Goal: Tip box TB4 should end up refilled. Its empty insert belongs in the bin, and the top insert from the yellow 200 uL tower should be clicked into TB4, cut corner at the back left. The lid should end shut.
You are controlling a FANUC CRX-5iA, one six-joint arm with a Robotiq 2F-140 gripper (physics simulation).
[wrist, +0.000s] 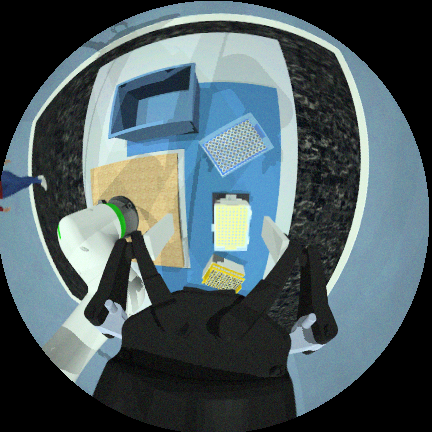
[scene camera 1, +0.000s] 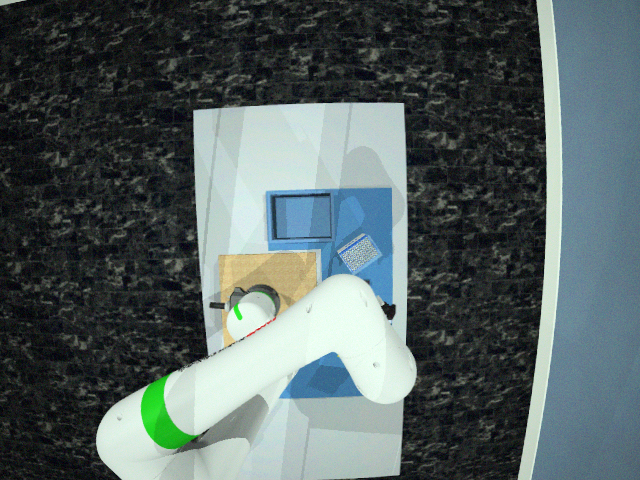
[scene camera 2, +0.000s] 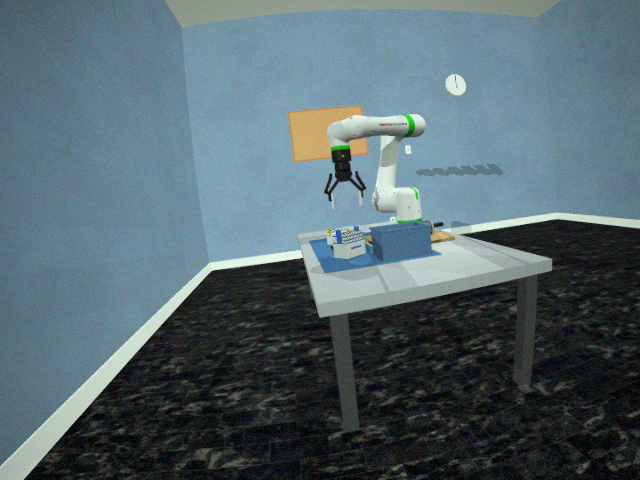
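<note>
My gripper [scene camera 2: 346, 204] [wrist: 217, 224] is open and empty, pointing down high above the blue mat. In scene camera 1 the arm hides most of it. In the wrist view a white tip box [wrist: 231, 225], taken as TB4, stands between and far below the fingertips. It shows a pale yellow grid of holes and a tab at its far edge; whether a clear lid covers it, I cannot tell. The yellow tower [wrist: 223, 276] stands turned on the near side of the box, its lower edge partly hidden by my gripper body. The blue bin [scene camera 1: 301, 217] [scene camera 2: 402, 241] [wrist: 193, 112] stands at the far left of the mat.
A blue-and-white tower [scene camera 1: 360, 253] [scene camera 2: 349, 250] [wrist: 236, 145] stands turned on the blue mat [scene camera 1: 379, 206] [wrist: 265, 100], right of the bin. A dark patch shows at the box's far edge. The arm's base stands on a wooden board [scene camera 1: 268, 266] [wrist: 155, 175] at the left.
</note>
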